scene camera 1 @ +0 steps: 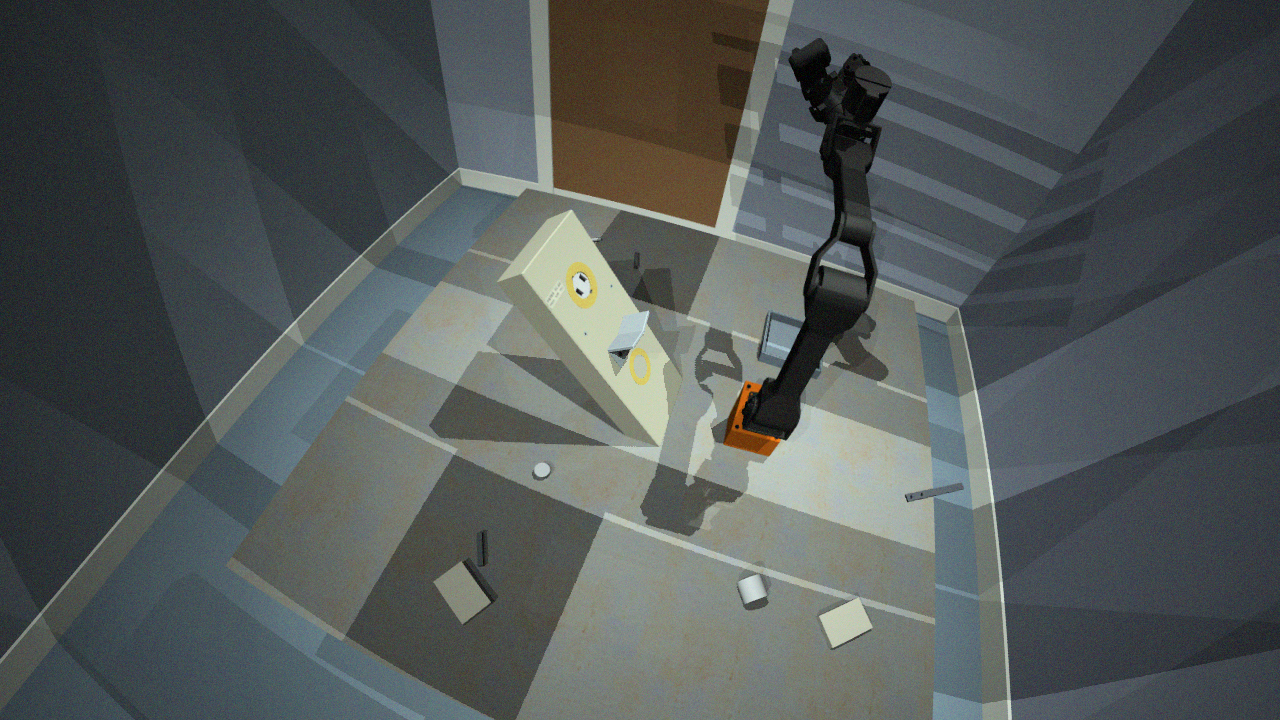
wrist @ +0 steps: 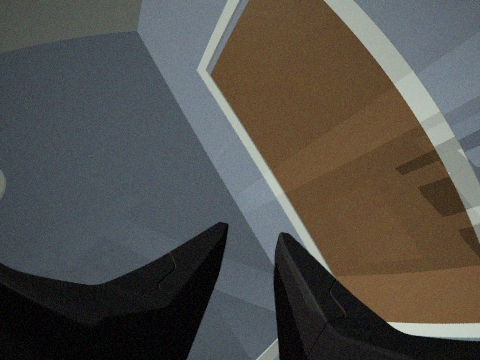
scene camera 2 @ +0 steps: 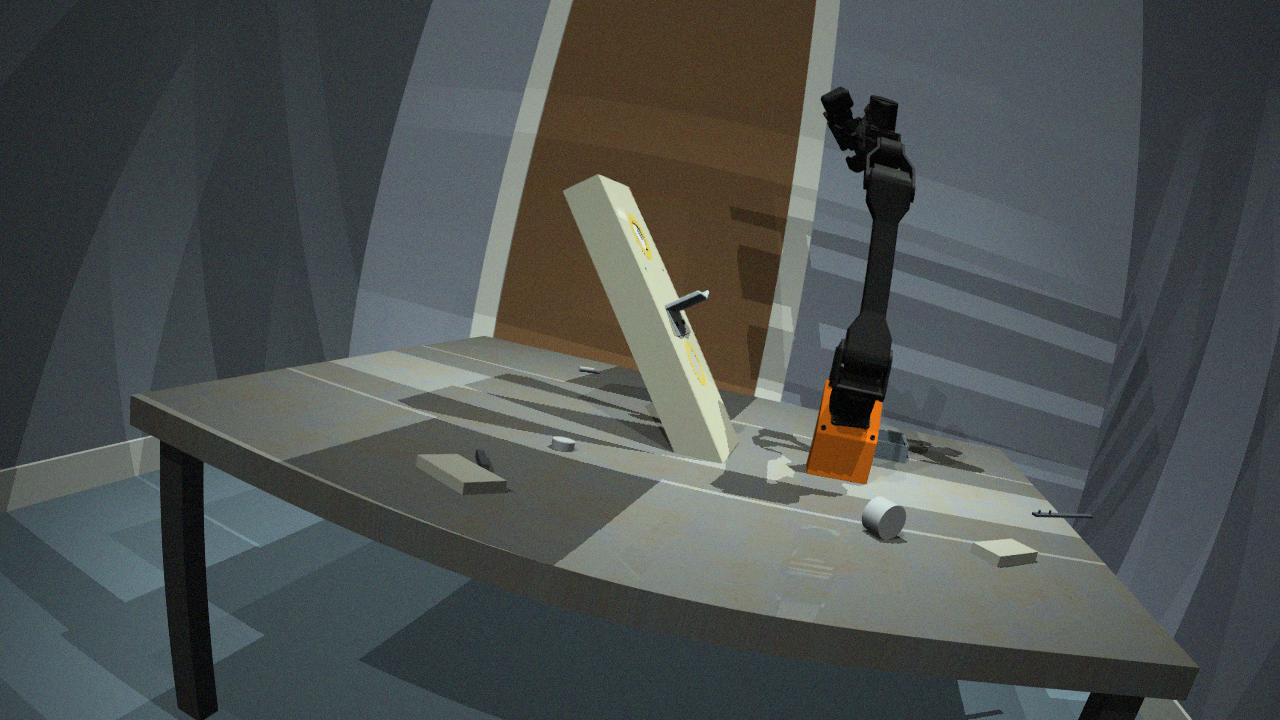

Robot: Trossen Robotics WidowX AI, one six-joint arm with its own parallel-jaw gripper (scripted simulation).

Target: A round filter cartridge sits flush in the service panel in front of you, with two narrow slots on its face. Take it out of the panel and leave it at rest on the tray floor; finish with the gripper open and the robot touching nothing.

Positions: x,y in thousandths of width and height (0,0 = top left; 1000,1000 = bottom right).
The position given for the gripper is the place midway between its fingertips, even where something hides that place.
gripper: scene camera 1 621,74; wrist 526,660; scene camera 2 646,163
